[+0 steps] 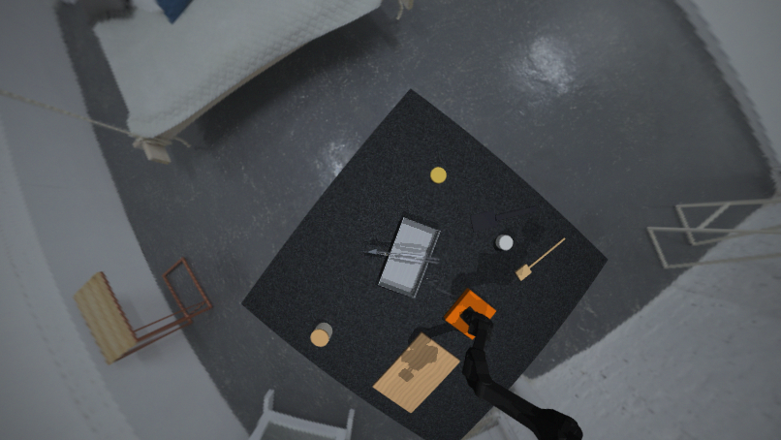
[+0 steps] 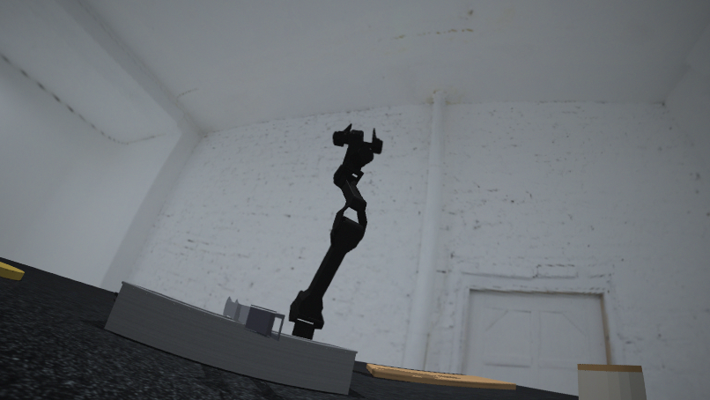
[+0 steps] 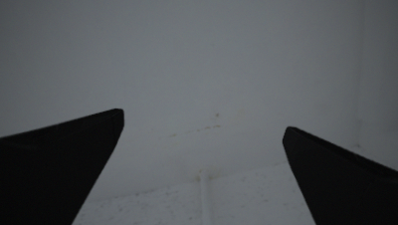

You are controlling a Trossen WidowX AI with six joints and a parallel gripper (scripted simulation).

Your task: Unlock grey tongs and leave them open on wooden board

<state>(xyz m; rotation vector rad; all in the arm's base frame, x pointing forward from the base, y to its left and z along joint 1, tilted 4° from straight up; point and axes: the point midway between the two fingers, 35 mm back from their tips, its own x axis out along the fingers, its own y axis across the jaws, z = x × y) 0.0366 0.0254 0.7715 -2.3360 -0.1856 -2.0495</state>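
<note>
My gripper tip is 400 mm short of the grey roasting tin, 10 mm to the left of it and 810 mm above it. From my gripper tip the other things lie so: wooden board (50 mm behind, 340 mm to the left, 830 mm below); pale block (400 mm ahead, 510 mm to the left, 800 mm below); white cylinder (140 mm ahead, 370 mm to the right, 820 mm below).
</note>
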